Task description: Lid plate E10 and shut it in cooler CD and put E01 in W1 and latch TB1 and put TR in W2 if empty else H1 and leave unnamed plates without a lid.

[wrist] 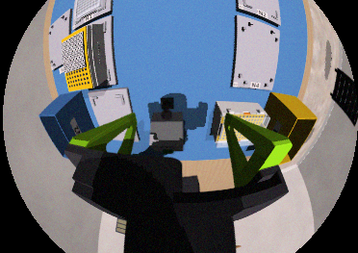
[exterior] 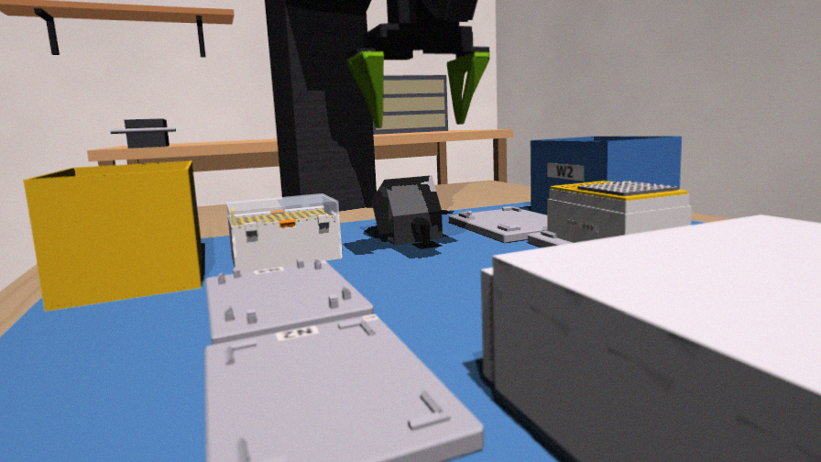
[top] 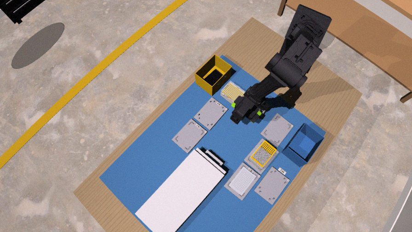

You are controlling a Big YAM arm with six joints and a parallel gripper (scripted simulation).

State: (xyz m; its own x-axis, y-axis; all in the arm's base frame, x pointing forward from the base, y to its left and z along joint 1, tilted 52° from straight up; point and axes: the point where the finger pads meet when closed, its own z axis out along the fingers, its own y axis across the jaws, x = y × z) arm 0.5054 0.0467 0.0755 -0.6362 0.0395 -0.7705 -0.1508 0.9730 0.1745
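My hand is 20 mm short of the tip rack TR, 210 mm to the right of it and 100 mm above it. The rest, counted from my hand: nest N4 (100 mm ahead, 150 mm to the right, 150 mm below); then tip box TB1 (70 mm behind, 160 mm to the right, 120 mm below); then done key housing (140 mm behind, 110 mm below).
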